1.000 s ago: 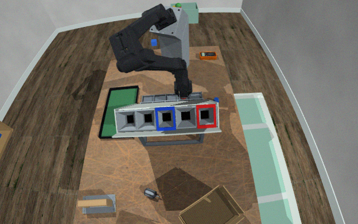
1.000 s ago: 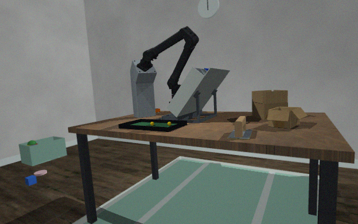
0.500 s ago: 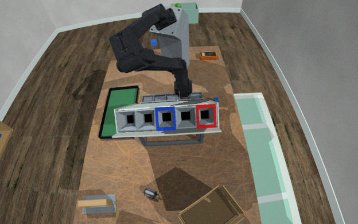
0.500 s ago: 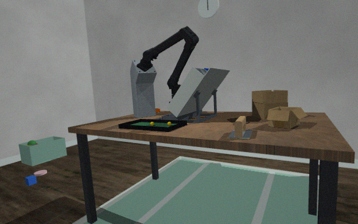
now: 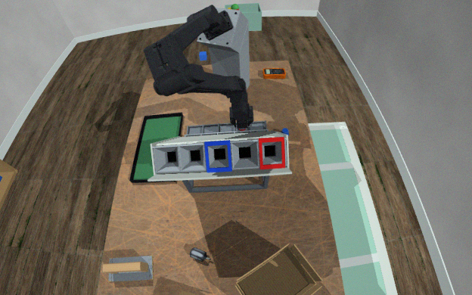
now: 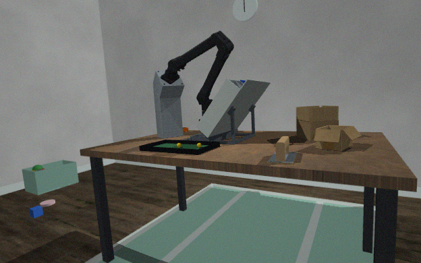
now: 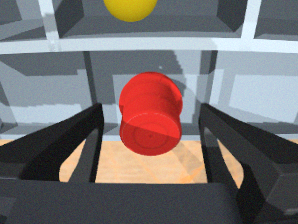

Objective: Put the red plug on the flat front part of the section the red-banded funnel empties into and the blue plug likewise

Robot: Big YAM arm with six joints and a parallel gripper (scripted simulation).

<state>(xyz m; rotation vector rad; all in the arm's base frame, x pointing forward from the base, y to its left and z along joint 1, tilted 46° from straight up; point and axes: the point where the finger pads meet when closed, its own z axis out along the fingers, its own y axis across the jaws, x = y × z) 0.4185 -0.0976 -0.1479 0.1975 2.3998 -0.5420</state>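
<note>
My hand is 10 mm above the red plug. From my hand the other things lie so: blue plug (110 mm ahead, 170 mm to the left, 10 mm below); then cover (160 mm ahead, 130 mm to the right, 180 mm above); then green marble tray (70 mm behind, 410 mm to the right, 30 mm below).
</note>
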